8 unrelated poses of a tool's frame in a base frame.
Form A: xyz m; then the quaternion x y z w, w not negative.
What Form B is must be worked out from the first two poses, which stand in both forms.
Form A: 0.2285 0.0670 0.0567 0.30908 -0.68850 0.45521 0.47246
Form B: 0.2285 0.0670 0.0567 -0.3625 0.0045 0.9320 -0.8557 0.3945 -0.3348
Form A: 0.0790 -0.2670 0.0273 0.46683 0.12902 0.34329 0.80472
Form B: 0.0790 -0.2670 0.0273 0.7310 0.6730 0.1129 -0.4320 0.3284 0.8399
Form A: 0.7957 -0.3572 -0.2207 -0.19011 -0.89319 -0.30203 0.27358
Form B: 0.7957 -0.3572 -0.2207 -0.7780 0.1744 0.6036 0.5049 0.7453 0.4355
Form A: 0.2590 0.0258 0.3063 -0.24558 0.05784 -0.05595 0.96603
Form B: 0.2590 0.0258 0.3063 0.9870 -0.1365 -0.0843 0.0797 0.8731 -0.4809
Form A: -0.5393 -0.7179 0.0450 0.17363 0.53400 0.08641 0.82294
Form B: -0.5393 -0.7179 0.0450 0.4148 0.3277 -0.8489 0.0432 0.9248 0.3781
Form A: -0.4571 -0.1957 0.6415 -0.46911 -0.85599 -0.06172 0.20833
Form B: -0.4571 -0.1957 0.6415 -0.4731 0.7774 0.4146 0.8288 0.5523 -0.0898
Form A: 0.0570 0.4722 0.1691 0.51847 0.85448 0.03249 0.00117
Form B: 0.0570 0.4722 0.1691 -0.4624 0.8861 0.0317 0.8860 0.4603 0.0567
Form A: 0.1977 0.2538 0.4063 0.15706 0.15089 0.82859 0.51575
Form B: 0.1977 0.2538 0.4063 -0.4187 0.9021 0.1046 -0.8073 -0.4225 0.4121
